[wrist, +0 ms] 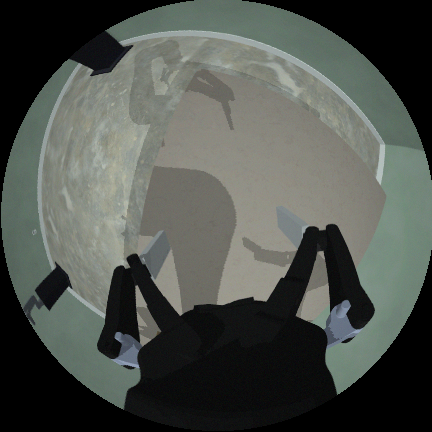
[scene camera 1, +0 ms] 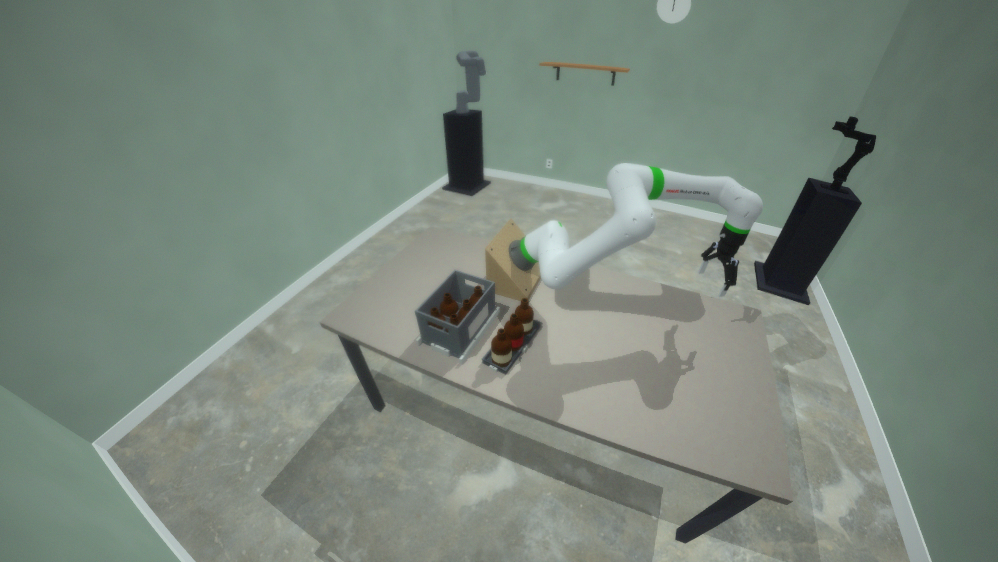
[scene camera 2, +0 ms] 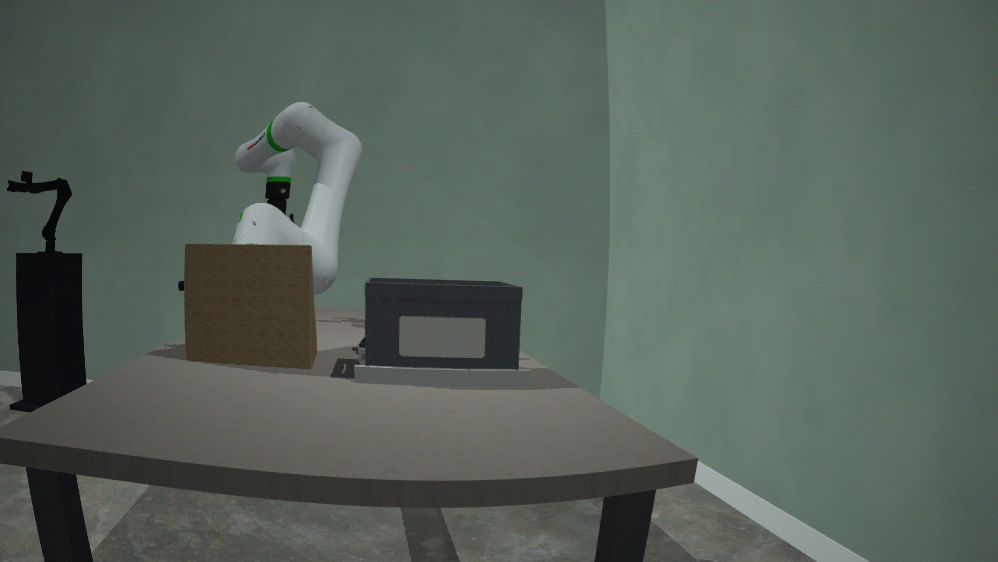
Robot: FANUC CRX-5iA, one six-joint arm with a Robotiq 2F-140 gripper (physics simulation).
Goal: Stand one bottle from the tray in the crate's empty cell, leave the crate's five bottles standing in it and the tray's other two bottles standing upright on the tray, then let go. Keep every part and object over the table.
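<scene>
Three brown bottles stand upright in a row on the dark tray, beside the grey crate. Brown bottles show inside the crate; its walls hide their lower parts, and I cannot tell which cell is empty. In scene camera 2 the crate's wall hides its contents. My gripper is open and empty, fingers wide apart and tilted downward. It hangs high near the table's far right end, well away from tray and crate. The wrist view does not show bottles, tray or crate.
The arm's wooden mounting block stands right behind the crate and tray in scene camera 1. A pale low rail lies at the crate's foot. The table carries them. Dark pedestals stand beyond its edges.
</scene>
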